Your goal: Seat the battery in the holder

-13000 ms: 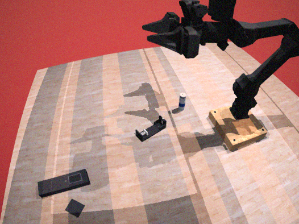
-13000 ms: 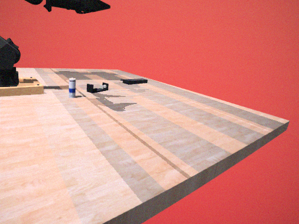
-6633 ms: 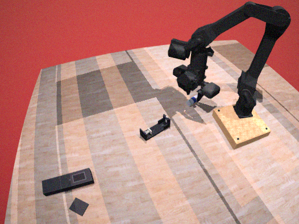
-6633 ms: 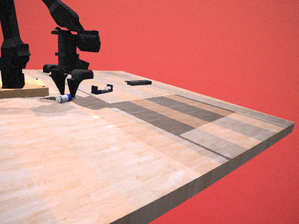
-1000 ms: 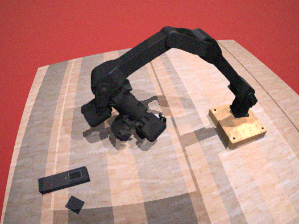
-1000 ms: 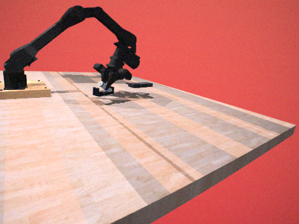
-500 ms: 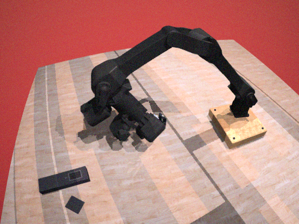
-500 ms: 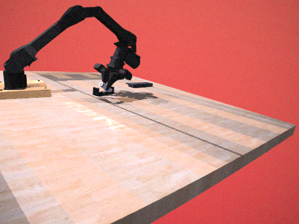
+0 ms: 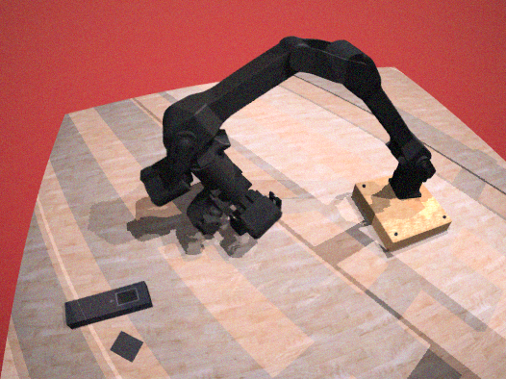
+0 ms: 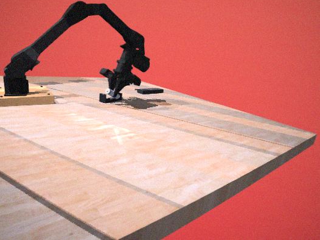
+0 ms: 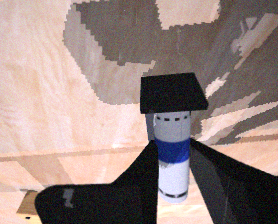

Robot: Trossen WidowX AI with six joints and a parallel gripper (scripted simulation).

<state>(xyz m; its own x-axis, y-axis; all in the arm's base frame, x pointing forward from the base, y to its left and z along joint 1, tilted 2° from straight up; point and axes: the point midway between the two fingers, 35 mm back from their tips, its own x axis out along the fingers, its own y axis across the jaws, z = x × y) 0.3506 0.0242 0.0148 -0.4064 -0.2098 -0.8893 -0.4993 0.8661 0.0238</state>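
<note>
The battery is 10 mm above my gripper tip. The rest, counted from my gripper tip: flat black remote 270 mm ahead, 180 mm to the left, 10 mm below; then dark square tile 230 mm ahead, 260 mm to the left, 20 mm below.
</note>
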